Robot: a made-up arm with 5 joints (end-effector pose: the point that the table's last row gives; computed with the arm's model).
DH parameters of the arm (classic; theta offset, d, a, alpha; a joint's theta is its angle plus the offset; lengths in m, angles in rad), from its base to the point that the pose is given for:
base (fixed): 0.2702 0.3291 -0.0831 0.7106
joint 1: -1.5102 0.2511 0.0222 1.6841
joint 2: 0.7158 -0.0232 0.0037 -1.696
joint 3: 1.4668 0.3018 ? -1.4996
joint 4: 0 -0.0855 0.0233 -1.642
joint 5: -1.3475 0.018 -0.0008 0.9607
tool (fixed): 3.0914 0.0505 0 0
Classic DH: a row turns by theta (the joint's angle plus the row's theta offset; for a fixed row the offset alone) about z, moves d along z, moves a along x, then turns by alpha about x.
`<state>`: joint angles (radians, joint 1 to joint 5).
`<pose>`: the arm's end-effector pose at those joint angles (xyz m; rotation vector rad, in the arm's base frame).
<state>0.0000 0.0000 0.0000 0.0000 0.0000</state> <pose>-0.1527 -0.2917 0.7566 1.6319 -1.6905 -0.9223</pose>
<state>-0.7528 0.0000 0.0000 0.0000 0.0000</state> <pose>-0.0664 -0.2120 0.8029 0.7565 -1.8376 -1.3067</pose>
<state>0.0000 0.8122 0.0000 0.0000 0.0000</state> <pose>-0.1995 -0.0829 0.7198 1.1230 -1.9344 -0.0851</pose>
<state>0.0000 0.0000 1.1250 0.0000 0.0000</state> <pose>0.0182 -0.3673 0.7567 2.1367 -0.5241 -0.3285</pose>
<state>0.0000 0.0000 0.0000 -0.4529 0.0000</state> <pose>-0.1305 -0.2885 0.7539 1.9659 -1.9998 -0.6598</pose>
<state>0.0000 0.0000 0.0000 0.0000 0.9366</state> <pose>-0.1337 -0.2596 0.7566 0.7672 -2.4847 -1.3131</pose>
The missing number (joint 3, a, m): -0.1402
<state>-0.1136 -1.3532 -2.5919 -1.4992 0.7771</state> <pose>0.1167 -0.4355 0.6562 -1.4618 -2.4119 -0.0003</pose>
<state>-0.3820 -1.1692 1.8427 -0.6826 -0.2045</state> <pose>0.1052 -0.4632 0.4855 -2.2662 -0.1666 0.1416</pose>
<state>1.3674 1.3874 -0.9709 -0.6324 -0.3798</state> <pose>-0.2357 -0.1328 0.3442 -0.9261 1.6495 -1.1496</pose>
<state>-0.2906 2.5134 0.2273 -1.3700 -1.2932</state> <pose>-0.0734 0.0845 0.3420 0.0954 0.5928 1.1104</pose>
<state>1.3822 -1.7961 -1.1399 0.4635 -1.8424</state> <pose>0.2136 -0.3582 0.5571 1.8568 2.2873 -0.9444</pose>
